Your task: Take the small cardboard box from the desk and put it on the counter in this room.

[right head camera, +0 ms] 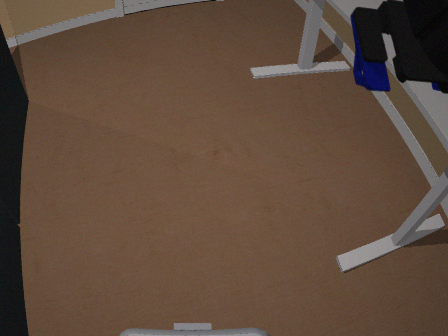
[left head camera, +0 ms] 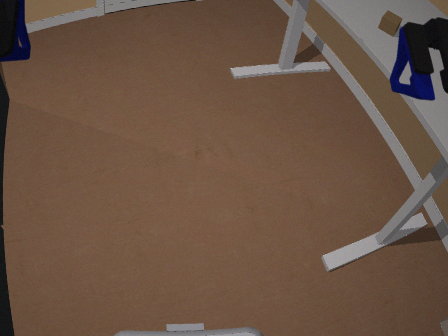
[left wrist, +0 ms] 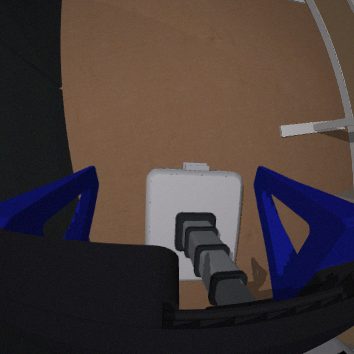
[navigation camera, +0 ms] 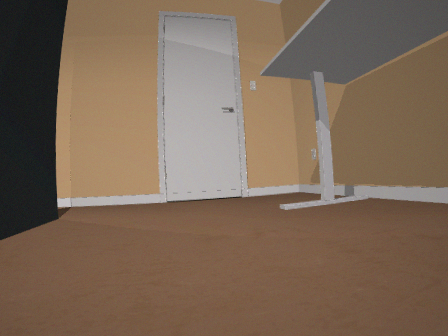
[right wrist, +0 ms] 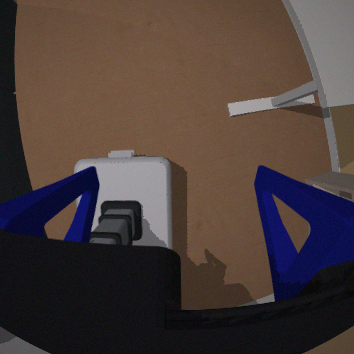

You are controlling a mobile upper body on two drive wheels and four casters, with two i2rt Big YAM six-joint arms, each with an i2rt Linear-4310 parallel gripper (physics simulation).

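The small cardboard box sits on the white desk at the upper right of the left head camera view. The desk's grey underside shows in the navigation view. My right gripper is open and empty; in the left head camera view its blue finger appears just below and right of the box, with a gap between them in the picture. My left gripper is open and empty, away from the desk, partly showing at the top left of the left head camera view. I cannot identify the counter in these views.
A tall dark panel stands at the left. The desk's white legs have long feet reaching over the brown floor. A closed white door is in the far wall. My white base shows below the grippers.
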